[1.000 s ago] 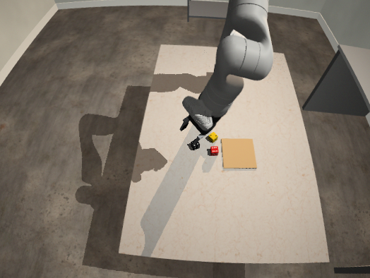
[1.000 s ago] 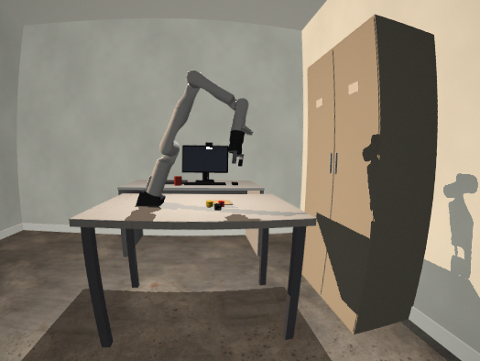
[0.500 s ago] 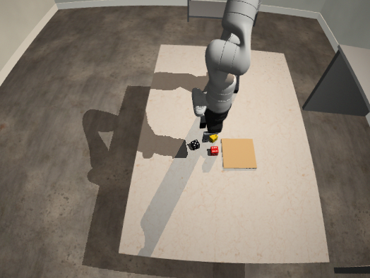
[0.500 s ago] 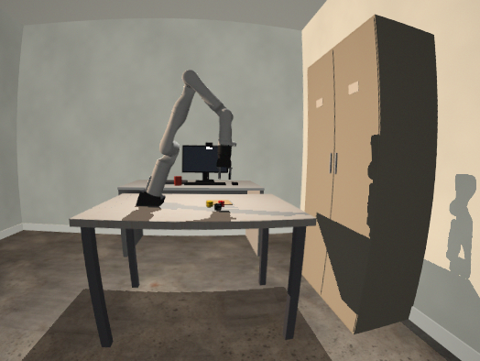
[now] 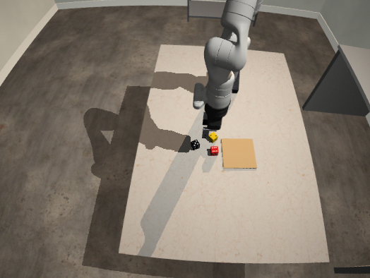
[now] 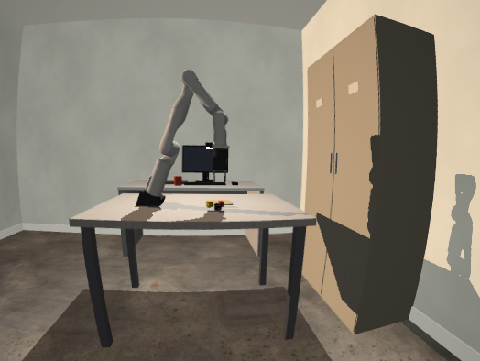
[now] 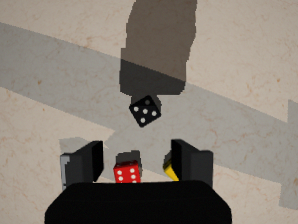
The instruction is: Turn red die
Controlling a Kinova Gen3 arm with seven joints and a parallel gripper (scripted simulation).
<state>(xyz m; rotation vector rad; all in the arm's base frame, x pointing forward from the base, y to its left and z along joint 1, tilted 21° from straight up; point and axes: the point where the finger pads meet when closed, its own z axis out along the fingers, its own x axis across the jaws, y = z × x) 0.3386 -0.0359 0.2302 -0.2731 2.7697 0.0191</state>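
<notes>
Right now the black die is 14 cm below my hand and 3 cm to the right of it. The rest, counted from my hand: tan mat (16 cm below, 15 cm to the left, 2 cm behind); red die (14 cm below, 5 cm to the left); yellow die (14 cm below, 6 cm behind, 3 cm to the left).
</notes>
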